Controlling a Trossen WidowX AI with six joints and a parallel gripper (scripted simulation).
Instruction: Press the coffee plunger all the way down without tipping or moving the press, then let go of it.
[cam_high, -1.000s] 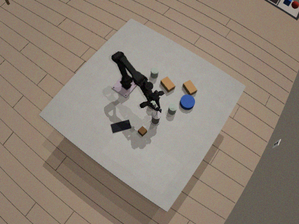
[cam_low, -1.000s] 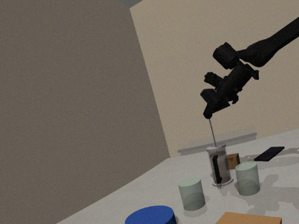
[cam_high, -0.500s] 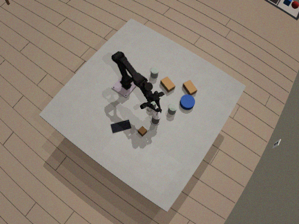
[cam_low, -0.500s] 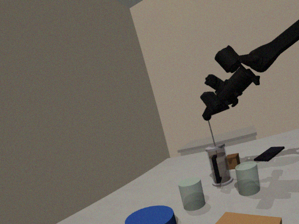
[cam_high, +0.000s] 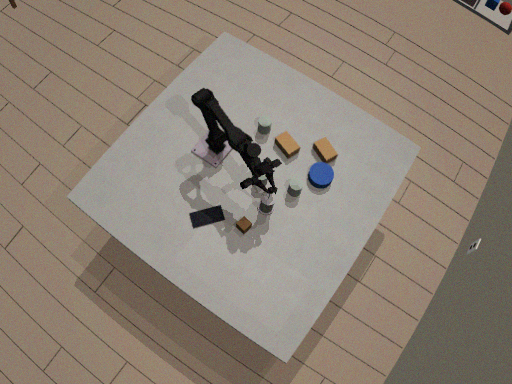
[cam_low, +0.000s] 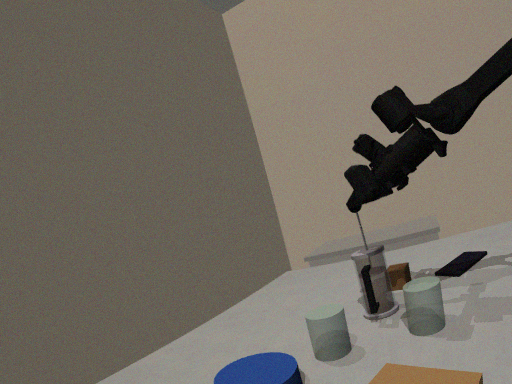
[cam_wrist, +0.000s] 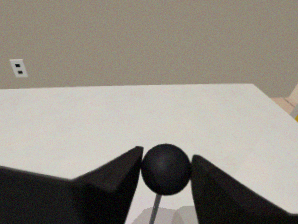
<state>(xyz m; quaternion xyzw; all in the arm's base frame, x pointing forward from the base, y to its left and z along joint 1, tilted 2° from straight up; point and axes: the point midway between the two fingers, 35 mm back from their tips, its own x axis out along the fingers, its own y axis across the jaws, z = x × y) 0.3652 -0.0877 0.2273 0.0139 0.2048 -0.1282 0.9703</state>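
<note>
The coffee press lies 10 mm behind my gripper tip, 20 mm to the left of it and 120 mm below it. The rest, counted from my gripper tip: flat black slab 200 mm behind, 200 mm to the right, 230 mm below; blue disc 90 mm ahead, 290 mm to the left, 210 mm below; orange cube 40 mm behind, 130 mm to the right, 200 mm below.
</note>
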